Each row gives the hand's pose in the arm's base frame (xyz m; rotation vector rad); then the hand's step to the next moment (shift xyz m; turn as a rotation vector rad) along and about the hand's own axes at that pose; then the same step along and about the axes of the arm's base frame.
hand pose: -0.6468 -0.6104 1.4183 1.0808 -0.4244 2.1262
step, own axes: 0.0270 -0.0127 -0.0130 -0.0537 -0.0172 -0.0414
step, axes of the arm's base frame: -0.0092 0.0281 0.0136 0.0103 0.0117 -0.0682
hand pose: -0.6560 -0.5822 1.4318 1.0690 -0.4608 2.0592
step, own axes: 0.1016 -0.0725 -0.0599 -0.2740 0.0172 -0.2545
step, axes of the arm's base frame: -0.0140 0.1300 0.0454 -0.0503 0.0176 -0.3705
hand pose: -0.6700 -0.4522 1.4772 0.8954 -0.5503 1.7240
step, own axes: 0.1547 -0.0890 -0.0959 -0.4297 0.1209 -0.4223
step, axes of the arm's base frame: 0.0320 0.1917 0.0574 -0.1744 0.0139 -0.5891
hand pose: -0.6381 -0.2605 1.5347 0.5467 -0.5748 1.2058
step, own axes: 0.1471 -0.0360 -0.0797 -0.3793 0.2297 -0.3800
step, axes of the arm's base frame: 0.0812 0.1461 0.0370 -0.2712 0.0498 -0.5148
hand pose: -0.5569 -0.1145 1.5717 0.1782 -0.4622 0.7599
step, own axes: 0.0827 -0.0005 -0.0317 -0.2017 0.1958 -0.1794
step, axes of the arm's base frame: 0.0632 0.0611 0.0104 -0.2033 0.0720 -0.2544
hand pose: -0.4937 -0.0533 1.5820 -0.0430 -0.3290 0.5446
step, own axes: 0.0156 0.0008 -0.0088 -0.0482 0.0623 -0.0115
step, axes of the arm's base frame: 0.0149 0.0091 -0.0038 -0.0664 0.0290 -0.0330
